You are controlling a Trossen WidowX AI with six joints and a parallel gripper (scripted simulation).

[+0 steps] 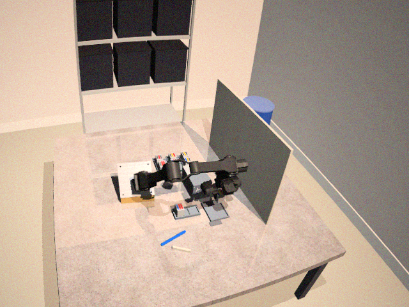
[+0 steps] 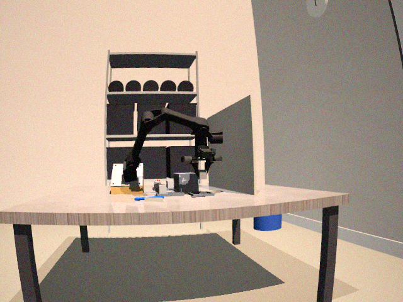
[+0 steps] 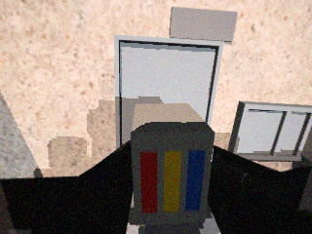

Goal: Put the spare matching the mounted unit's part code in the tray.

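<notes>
Now: gripper tip 1 cm past the flat grey tray and 8 cm above it. From my gripper tip the other things lie so: tall dark panel (20 cm ahead, 17 cm to the left, 14 cm above); grey mounted unit (3 cm behind, 19 cm to the left, 3 cm below); low grey holder (15 cm behind, 3 cm to the left, 8 cm below).
</notes>
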